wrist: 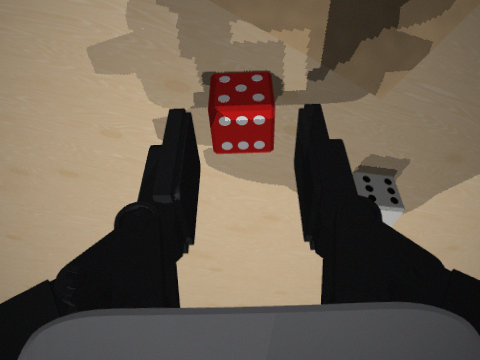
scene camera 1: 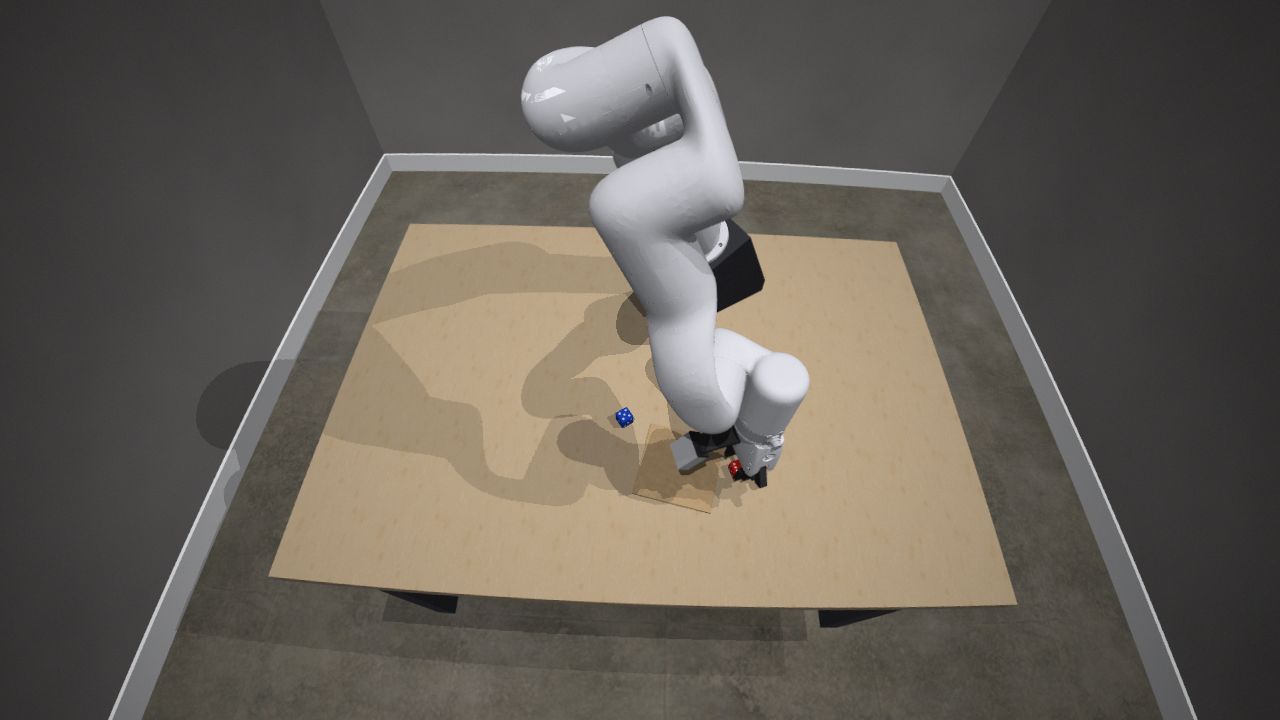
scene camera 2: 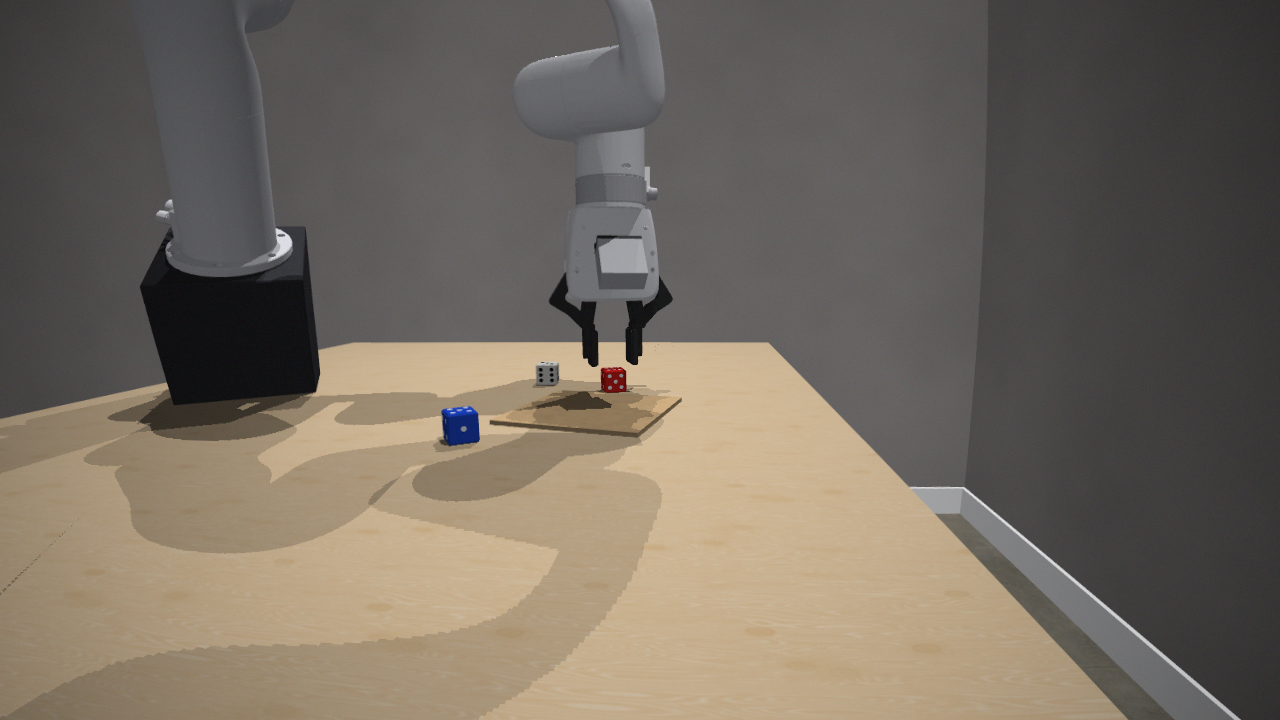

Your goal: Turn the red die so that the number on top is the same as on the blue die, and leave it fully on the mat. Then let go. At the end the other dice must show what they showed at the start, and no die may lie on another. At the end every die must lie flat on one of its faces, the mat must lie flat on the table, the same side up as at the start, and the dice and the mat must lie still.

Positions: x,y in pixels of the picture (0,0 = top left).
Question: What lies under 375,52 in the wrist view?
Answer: A mat.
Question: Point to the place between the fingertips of the gripper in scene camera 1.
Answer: At 737,465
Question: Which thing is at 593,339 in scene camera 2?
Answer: The gripper.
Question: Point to a mat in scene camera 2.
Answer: At 629,415
